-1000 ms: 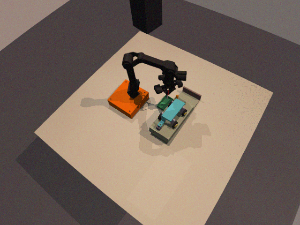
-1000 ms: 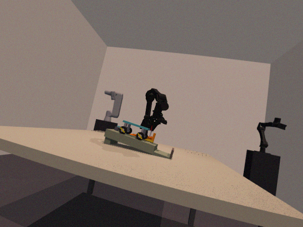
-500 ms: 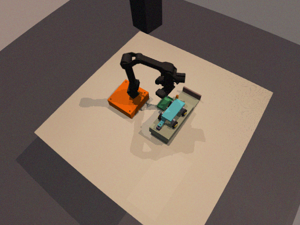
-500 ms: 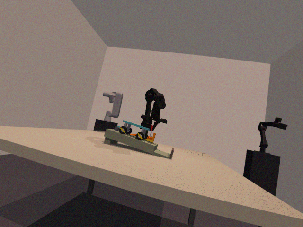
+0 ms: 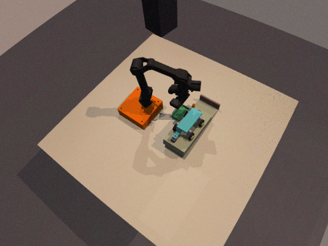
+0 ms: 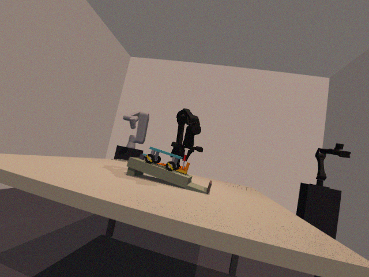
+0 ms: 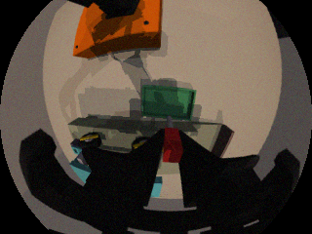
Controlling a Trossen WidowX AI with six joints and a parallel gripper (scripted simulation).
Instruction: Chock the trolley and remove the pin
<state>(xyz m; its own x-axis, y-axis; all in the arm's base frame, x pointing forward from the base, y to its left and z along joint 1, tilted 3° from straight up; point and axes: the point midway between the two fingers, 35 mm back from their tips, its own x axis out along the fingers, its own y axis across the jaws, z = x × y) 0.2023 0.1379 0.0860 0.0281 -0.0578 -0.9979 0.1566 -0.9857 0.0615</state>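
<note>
My gripper tip is 1 cm past the green tray and 13 cm above it. Round my gripper tip: trolley 13 cm ahead, 7 cm to the right, 1 cm below; yellow chock 6 cm ahead, 2 cm to the left, 4 cm below; red-headed stop pin right at my gripper tip.
</note>
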